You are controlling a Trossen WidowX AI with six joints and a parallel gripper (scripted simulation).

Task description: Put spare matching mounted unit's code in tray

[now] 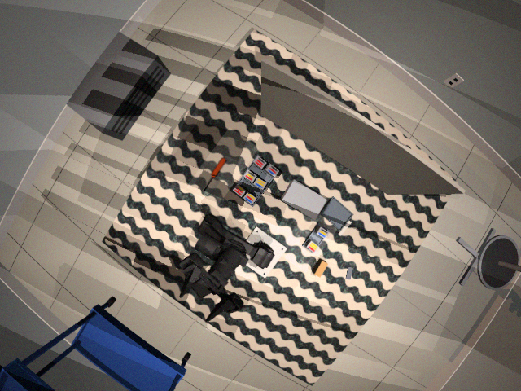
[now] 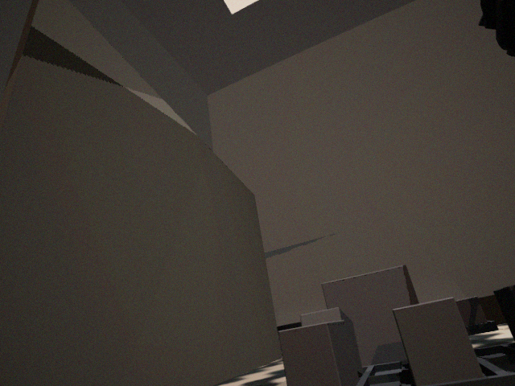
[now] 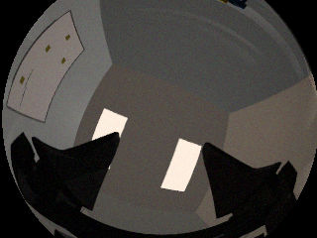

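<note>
Now: the spare unit 500 mm below my gripper tip, 290 mm ahead of it and 250 mm to the right of it. Round my gripper tip: grey mounted unit 490 mm below, 400 mm ahead, 60 mm to the right; then large grey panel 640 mm ahead, 320 mm below, 20 mm to the right; then grey tray 540 mm below, 470 mm ahead, 240 mm to the right.
</note>
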